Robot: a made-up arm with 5 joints.
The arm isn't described. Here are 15 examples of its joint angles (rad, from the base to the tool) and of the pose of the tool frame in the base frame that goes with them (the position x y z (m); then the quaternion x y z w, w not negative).
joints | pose
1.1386 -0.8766 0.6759 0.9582 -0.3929 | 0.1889 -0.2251 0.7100 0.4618 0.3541 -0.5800 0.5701
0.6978 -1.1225 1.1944 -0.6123 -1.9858 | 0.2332 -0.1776 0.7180 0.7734 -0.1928 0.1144 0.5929
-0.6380 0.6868 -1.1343 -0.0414 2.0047 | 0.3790 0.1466 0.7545 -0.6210 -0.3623 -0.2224 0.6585
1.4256 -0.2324 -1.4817 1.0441 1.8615 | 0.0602 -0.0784 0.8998 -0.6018 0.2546 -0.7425 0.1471
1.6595 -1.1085 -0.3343 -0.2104 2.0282 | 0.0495 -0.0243 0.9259 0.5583 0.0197 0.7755 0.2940
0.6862 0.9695 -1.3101 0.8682 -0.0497 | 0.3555 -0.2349 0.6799 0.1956 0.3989 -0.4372 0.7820
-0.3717 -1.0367 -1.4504 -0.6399 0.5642 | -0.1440 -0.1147 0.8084 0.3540 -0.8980 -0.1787 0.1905
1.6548 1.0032 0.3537 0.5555 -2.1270 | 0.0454 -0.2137 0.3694 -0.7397 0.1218 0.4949 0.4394
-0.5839 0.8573 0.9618 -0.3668 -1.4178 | 0.1799 0.0298 0.3813 0.3175 0.7603 -0.3108 0.4738
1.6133 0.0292 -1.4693 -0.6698 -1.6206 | 0.0740 -0.0560 0.9206 -0.0822 -0.5328 0.0981 0.8365
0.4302 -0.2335 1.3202 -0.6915 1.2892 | 0.2517 -0.1223 0.4674 -0.5037 0.3463 -0.2794 0.7404
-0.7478 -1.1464 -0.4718 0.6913 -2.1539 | 0.0652 -0.0795 0.9239 0.6894 0.2785 0.6220 0.2455
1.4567 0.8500 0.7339 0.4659 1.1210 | 0.0825 -0.1115 0.3976 0.2004 0.8638 -0.0328 0.4611
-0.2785 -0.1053 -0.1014 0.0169 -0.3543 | 0.3716 0.0665 0.7574 0.2219 0.1553 0.0572 0.9609
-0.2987 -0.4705 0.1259 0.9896 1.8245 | 0.3172 0.0115 0.7307 -0.7888 0.0979 0.0981 0.5988
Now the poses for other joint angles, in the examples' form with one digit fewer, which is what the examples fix.
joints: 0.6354 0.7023 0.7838 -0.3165 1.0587
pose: 0.189 -0.117 0.384 -0.282 0.684 -0.151 0.656
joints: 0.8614 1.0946 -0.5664 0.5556 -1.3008
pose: 0.311 -0.293 0.494 0.742 0.297 -0.504 0.327
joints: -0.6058 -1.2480 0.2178 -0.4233 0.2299
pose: 0.145 0.024 0.893 0.218 -0.470 0.109 0.848
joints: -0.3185 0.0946 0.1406 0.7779 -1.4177
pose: 0.392 0.069 0.625 0.511 0.631 -0.227 0.537
